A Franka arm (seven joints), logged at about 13 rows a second.
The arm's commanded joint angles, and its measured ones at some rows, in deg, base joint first. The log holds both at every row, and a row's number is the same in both.
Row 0, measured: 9.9 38.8 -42.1 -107.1 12.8 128.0 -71.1
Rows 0 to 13, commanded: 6.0 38.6 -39.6 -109.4 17.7 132.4 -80.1; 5.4 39.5 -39.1 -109.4 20.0 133.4 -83.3; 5.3 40.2 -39.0 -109.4 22.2 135.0 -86.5; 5.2 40.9 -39.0 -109.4 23.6 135.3 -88.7; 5.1 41.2 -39.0 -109.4 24.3 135.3 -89.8; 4.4 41.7 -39.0 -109.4 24.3 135.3 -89.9; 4.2 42.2 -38.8 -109.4 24.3 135.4 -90.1; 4.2 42.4 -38.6 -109.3 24.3 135.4 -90.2; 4.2 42.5 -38.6 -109.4 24.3 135.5 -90.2; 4.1 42.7 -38.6 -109.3 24.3 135.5 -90.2; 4.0 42.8 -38.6 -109.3 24.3 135.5 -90.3; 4.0 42.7 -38.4 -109.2 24.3 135.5 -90.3; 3.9 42.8 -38.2 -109.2 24.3 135.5 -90.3; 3.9 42.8 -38.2 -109.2 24.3 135.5 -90.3
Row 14, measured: 4.6 42.6 -38.9 -109.6 22.4 135.2 -88.6
